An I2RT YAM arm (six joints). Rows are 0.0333 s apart.
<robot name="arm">
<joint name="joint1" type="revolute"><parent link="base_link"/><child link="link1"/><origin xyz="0 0 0.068"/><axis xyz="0 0 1"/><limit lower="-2.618" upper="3.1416"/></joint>
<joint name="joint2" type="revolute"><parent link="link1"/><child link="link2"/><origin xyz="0.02 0.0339 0.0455" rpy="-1.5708 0 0"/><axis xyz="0 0 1"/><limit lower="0" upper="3.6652"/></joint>
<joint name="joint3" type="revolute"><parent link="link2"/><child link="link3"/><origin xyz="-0.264 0 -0.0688" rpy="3.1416 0 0"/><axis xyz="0 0 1"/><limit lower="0" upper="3.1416"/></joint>
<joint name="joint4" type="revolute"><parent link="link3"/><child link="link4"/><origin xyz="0.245 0.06 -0.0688"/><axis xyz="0 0 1"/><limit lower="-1.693" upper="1.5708"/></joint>
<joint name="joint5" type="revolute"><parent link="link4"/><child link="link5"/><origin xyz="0.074 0.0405 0.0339" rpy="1.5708 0 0"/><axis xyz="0 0 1"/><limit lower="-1.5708" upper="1.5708"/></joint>
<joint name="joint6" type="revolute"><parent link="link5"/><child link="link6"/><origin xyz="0.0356 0 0.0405" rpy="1.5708 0 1.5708"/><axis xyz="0 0 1"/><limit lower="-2.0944" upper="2.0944"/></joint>
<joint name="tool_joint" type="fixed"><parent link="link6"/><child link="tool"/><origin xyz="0 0 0" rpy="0 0 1.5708"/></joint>
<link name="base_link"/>
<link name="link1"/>
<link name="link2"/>
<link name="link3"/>
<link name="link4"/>
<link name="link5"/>
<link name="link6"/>
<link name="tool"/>
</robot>
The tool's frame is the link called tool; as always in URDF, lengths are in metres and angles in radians.
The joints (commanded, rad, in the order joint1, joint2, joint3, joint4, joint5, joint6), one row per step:
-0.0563, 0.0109, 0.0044, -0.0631, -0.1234, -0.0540
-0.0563, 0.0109, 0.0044, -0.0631, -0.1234, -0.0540
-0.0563, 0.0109, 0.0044, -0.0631, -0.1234, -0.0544
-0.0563, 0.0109, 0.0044, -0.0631, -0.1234, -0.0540
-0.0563, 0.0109, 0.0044, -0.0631, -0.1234, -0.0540
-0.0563, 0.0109, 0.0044, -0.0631, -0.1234, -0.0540
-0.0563, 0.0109, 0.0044, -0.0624, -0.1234, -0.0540
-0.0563, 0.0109, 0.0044, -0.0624, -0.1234, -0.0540
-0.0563, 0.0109, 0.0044, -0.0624, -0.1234, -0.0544
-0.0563, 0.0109, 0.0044, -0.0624, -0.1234, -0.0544
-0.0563, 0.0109, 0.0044, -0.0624, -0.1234, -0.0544
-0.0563, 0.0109, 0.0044, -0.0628, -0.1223, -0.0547
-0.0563, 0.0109, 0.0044, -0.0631, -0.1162, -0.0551
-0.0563, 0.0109, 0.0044, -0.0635, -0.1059, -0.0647
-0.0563, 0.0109, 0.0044, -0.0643, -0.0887, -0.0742
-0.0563, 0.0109, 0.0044, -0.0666, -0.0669, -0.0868
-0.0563, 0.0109, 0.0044, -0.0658, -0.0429, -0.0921
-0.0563, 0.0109, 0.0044, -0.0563, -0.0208, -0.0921
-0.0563, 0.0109, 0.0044, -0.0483, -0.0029, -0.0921
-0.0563, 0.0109, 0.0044, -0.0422, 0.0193, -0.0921
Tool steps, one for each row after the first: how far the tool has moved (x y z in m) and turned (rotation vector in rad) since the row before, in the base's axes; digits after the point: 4 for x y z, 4 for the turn. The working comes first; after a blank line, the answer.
Tool pose at each row, in the base's axes (x y z in m, rotation vector in rad; the steps are taken from these numbers as rounded here):
0.1105, -0.0018, 0.1672, -0.0924, 1.6373, 0.0168
0.1105, -0.0018, 0.1672, -0.0924, 1.6373, 0.0168
0.1105, -0.0018, 0.1672, -0.0928, 1.6373, 0.0165
0.1105, -0.0018, 0.1672, -0.0924, 1.6373, 0.0168
0.1105, -0.0018, 0.1672, -0.0924, 1.6373, 0.0168
0.1105, -0.0018, 0.1672, -0.0924, 1.6373, 0.0168
0.1105, -0.0018, 0.1673, -0.0925, 1.6366, 0.0168
0.1105, -0.0018, 0.1673, -0.0925, 1.6366, 0.0168
0.1105, -0.0018, 0.1673, -0.0928, 1.6366, 0.0164
0.1105, -0.0018, 0.1673, -0.0928, 1.6366, 0.0164
0.1105, -0.0018, 0.1673, -0.0928, 1.6366, 0.0164
0.1105, -0.0019, 0.1672, -0.0922, 1.6370, 0.0154
0.1106, -0.0021, 0.1672, -0.0878, 1.6376, 0.0101
0.1106, -0.0025, 0.1671, -0.0878, 1.6380, -0.0057
0.1106, -0.0031, 0.1670, -0.0825, 1.6393, -0.0270
0.1106, -0.0038, 0.1668, -0.0761, 1.6422, -0.0543
0.1106, -0.0047, 0.1669, -0.0622, 1.6424, -0.0782
0.1106, -0.0055, 0.1679, -0.0452, 1.6338, -0.0968
0.1107, -0.0061, 0.1688, -0.0313, 1.6264, -0.1118
0.1106, -0.0069, 0.1694, -0.0141, 1.6210, -0.1300

0.0000, 0.0000, 0.0000, 0.0000, 0.0000, 0.0000
0.0000, 0.0000, 0.0000, -0.0004, 0.0000, 0.0001
0.0000, 0.0000, 0.0000, 0.0004, 0.0000, -0.0001
0.0000, 0.0000, 0.0000, 0.0000, 0.0000, 0.0000
0.0000, 0.0000, 0.0000, 0.0000, 0.0000, 0.0000
0.0000, 0.0000, 0.0001, 0.0000, -0.0007, 0.0001
0.0000, 0.0000, 0.0000, 0.0000, 0.0000, 0.0000
0.0000, 0.0000, 0.0000, -0.0004, 0.0000, 0.0000
0.0000, 0.0000, 0.0000, 0.0000, 0.0000, 0.0000
0.0000, 0.0000, 0.0000, 0.0000, 0.0000, 0.0000
0.0000, -0.0001, -0.0001, -0.0003, 0.0003, -0.0010
0.0001, -0.0002, 0.0000, -0.0008, 0.0003, -0.0061
0.0000, -0.0004, -0.0001, -0.0103, -0.0002, -0.0096
0.0000, -0.0006, -0.0001, -0.0107, 0.0005, -0.0164
0.0000, -0.0007, -0.0002, -0.0139, 0.0021, -0.0209
0.0000, -0.0009, 0.0001, -0.0072, -0.0007, -0.0236
0.0000, -0.0008, 0.0010, -0.0020, -0.0094, -0.0220
0.0001, -0.0006, 0.0009, -0.0015, -0.0079, -0.0179
-0.0001, -0.0008, 0.0006, -0.0015, -0.0060, -0.0221

